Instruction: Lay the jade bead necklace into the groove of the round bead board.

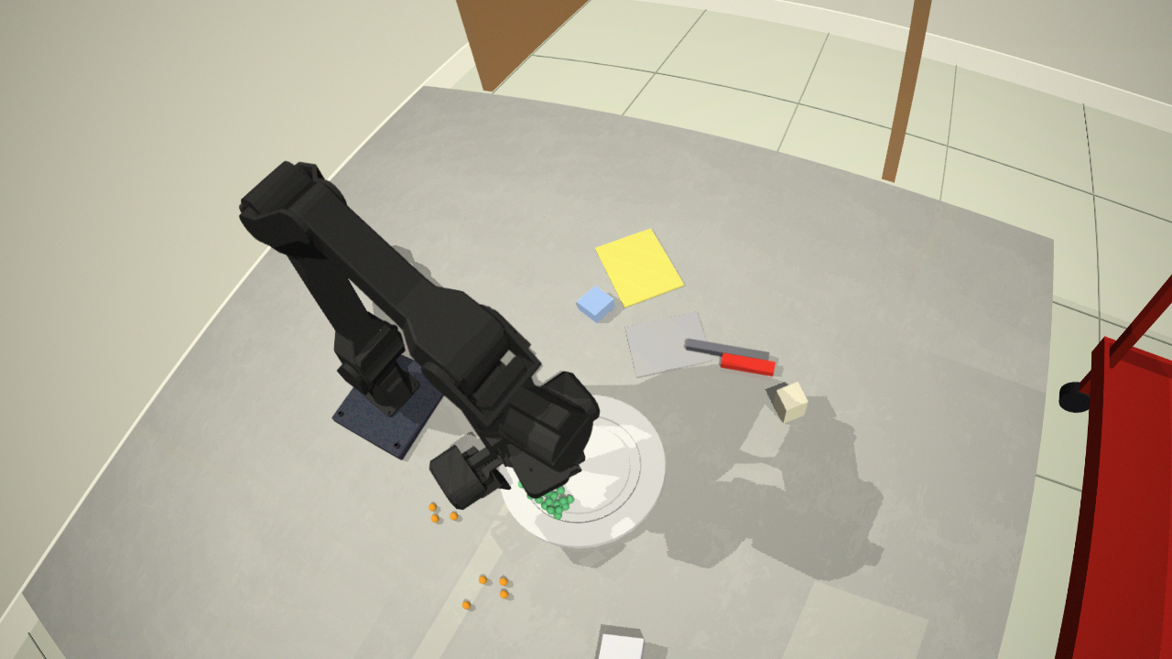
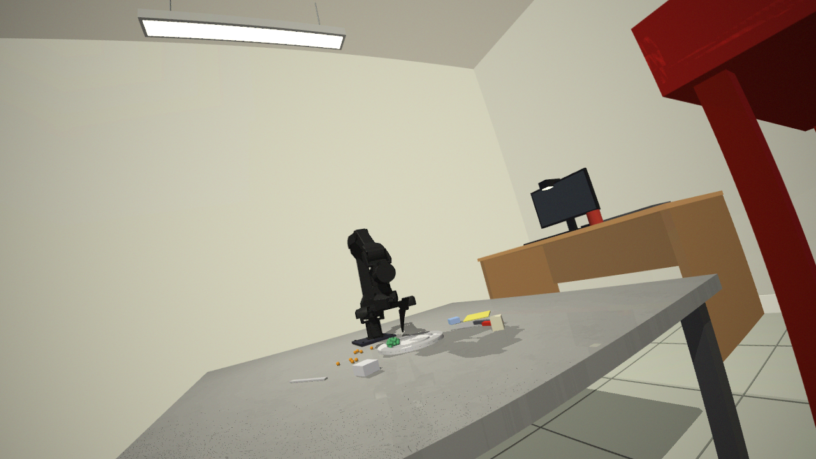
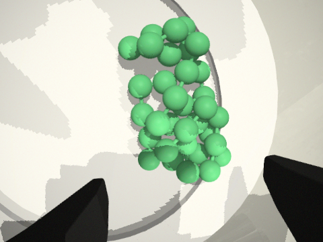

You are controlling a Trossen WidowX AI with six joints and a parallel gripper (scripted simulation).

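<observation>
Now: gripper tip 40 mm to the right of the inner disc, 40 mm short of it and 30 mm above it. From my gripper tip the other things lie so: blue cube: 250 mm to the left, 100 mm behind, 30 mm below; grey sheet: 250 mm to the left, 40 mm below, 20 mm ahead; bead board: 40 mm to the left, 40 mm ahead, 30 mm below.
</observation>
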